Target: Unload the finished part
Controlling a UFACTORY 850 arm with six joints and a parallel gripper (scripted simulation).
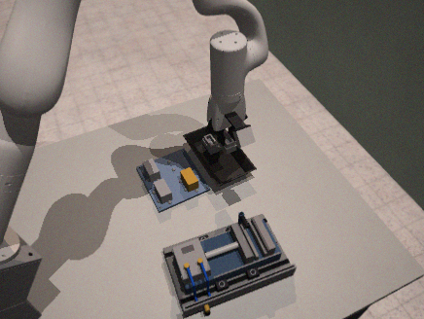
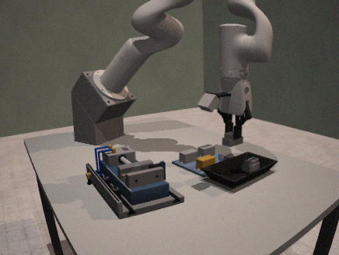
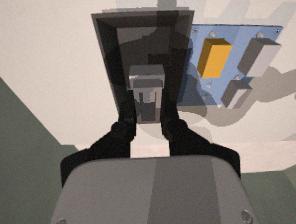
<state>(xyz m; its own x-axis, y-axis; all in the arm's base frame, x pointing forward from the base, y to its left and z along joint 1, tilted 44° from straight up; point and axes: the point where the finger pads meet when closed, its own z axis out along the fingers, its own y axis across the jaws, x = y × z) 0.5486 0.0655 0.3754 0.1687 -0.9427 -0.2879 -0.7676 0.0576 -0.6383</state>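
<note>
My hand is 12 cm past the orange block, 2 cm to the left of it and 14 cm above it. The rest, counted from my hand: blue plate (17 cm behind, 2 cm to the left, 16 cm below); blue vise (9 cm behind, 29 cm to the right, 13 cm below).
</note>
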